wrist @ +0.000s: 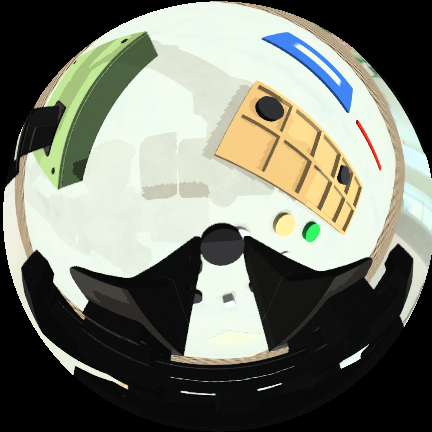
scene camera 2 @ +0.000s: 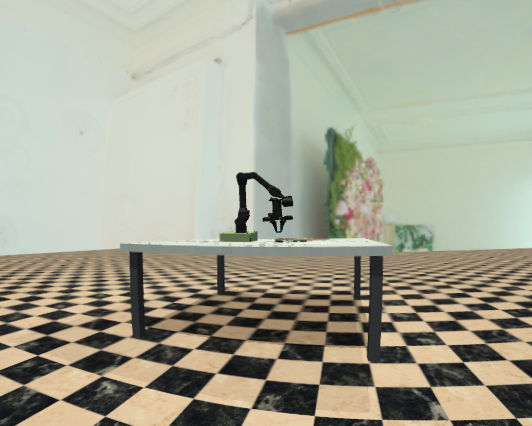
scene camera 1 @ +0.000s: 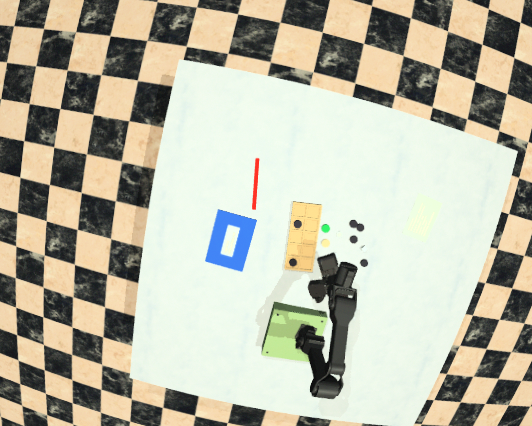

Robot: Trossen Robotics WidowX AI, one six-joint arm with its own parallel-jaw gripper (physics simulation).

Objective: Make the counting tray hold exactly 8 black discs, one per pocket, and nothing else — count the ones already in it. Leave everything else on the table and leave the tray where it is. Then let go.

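Observation:
The tan counting tray (scene camera 1: 312, 212) (wrist: 245, 140) has two rows of pockets. One black disc (scene camera 1: 293, 262) (wrist: 269, 108) lies in the end pocket nearer the arm's base, and another black disc (scene camera 1: 297, 224) (wrist: 344, 174) lies toward the far end. My gripper (scene camera 2: 278, 231) (wrist: 221, 241) is shut on a black disc and holds it above the table, beside the tray. Several loose black discs (scene camera 1: 353, 239) (wrist: 198, 297) lie right of the tray in the first scene view; my fingers partly hide them in the wrist view. A green disc (scene camera 1: 325, 228) (wrist: 311, 232) and a tan disc (scene camera 1: 325, 243) (wrist: 285, 224) lie beside the tray.
A blue rectangular frame (scene camera 1: 212, 245) (wrist: 344, 95) and a red stick (scene camera 1: 256, 184) (wrist: 369, 145) lie beyond the tray. A green block (scene camera 1: 274, 345) (wrist: 100, 125) is by the arm's base. A small grey cube (wrist: 228, 298) and a pale yellow pad (scene camera 1: 422, 218) (wrist: 232, 338) lie past the discs.

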